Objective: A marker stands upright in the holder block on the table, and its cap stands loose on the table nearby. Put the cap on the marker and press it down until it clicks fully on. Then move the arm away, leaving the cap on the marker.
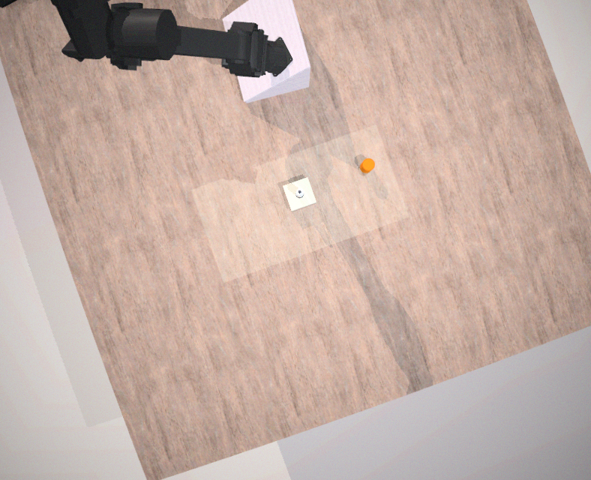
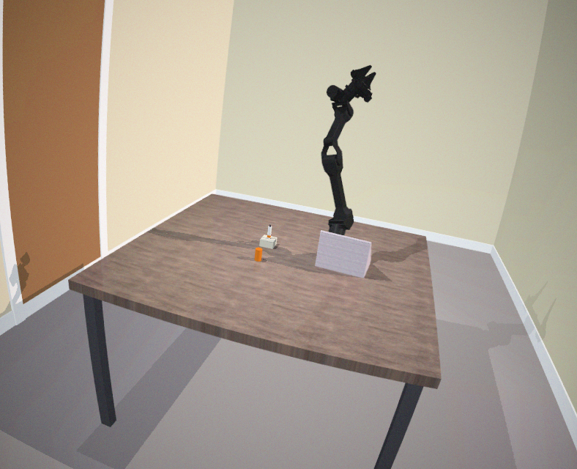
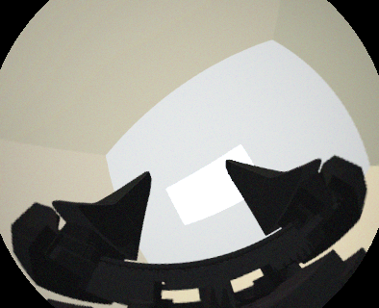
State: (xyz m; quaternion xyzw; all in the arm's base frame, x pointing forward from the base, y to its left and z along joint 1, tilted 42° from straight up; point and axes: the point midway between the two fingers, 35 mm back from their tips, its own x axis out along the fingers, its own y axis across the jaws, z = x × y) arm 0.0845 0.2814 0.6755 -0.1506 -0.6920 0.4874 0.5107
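The orange cap lies 810 mm below my gripper tip, 360 mm ahead of it and 310 mm to the left of it. The rest, counted from my gripper tip: holder block 820 mm below, 350 mm ahead, 130 mm to the left.
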